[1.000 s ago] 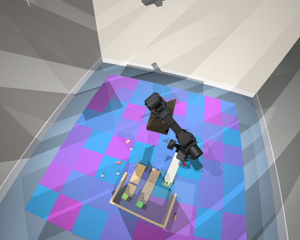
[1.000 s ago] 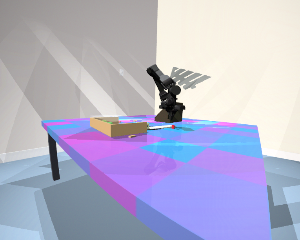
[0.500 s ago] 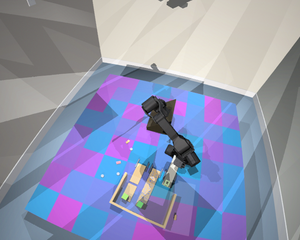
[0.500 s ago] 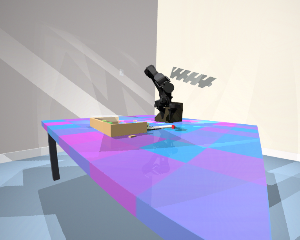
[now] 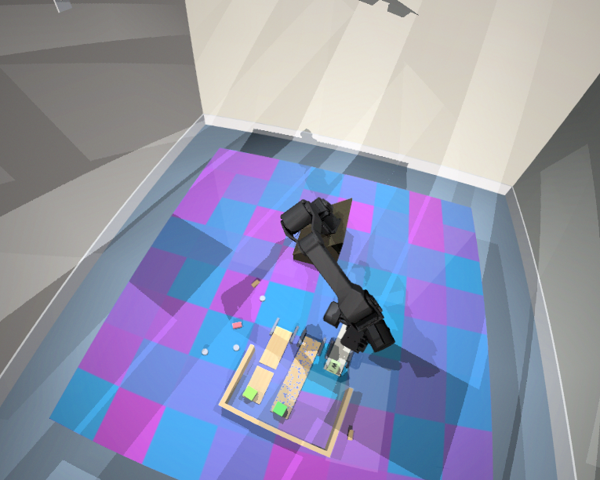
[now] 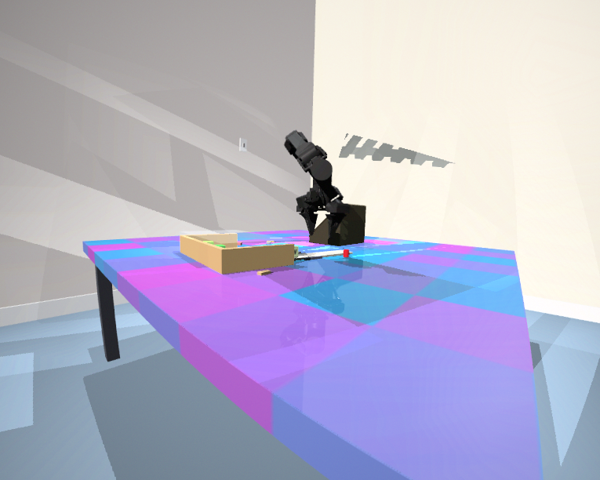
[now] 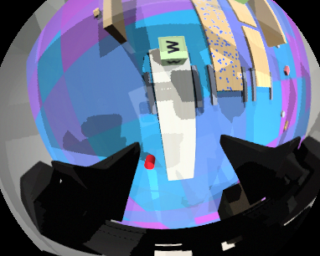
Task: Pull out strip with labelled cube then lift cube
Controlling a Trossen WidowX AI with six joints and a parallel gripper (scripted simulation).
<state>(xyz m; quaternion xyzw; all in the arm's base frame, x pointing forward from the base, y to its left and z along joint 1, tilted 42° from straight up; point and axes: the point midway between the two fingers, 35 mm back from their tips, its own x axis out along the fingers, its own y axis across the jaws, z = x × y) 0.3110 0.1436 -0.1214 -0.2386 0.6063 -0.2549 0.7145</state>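
Right now the white strip is 60 mm below my gripper tip. The rest, counted from my gripper tip: pink block 340 mm to the right, 110 mm ahead, 50 mm below; then labelled cube 100 mm ahead, 40 mm below, 10 mm to the right; then red cylinder 60 mm behind, 50 mm to the left, 50 mm below.
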